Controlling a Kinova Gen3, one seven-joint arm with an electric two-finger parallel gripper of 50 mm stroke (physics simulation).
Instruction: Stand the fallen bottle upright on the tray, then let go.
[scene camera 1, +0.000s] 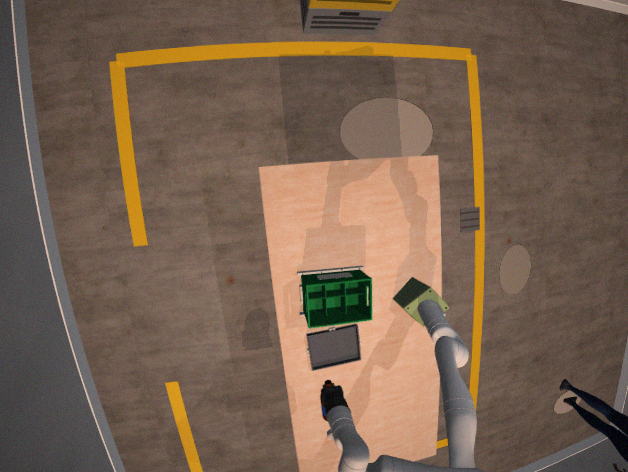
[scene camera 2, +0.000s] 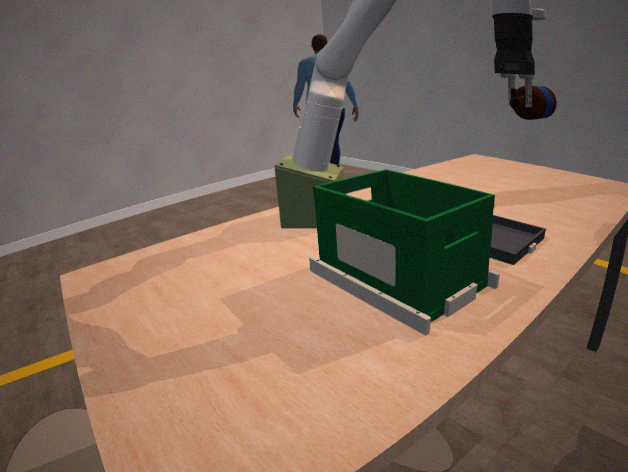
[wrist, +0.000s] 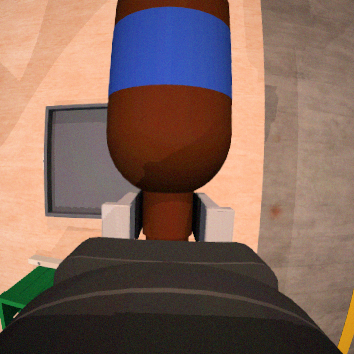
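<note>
The brown bottle with a blue band is held in the air on its side, roughly level. My gripper is shut on the bottle's neck, well above the table. In the scene camera 2 view the neck points towards the camera and the base lies beyond it. In the wrist view the base end runs out of the top edge. The dark grey tray lies flat on the table, and the bottle and gripper are apart from it. In the wrist view the bottle hides the tray's right part.
A green crate with compartments stands beside the tray, with low grey rails along its base. A green pedestal stands by the table's edge under another grey arm section. A person stands behind it.
</note>
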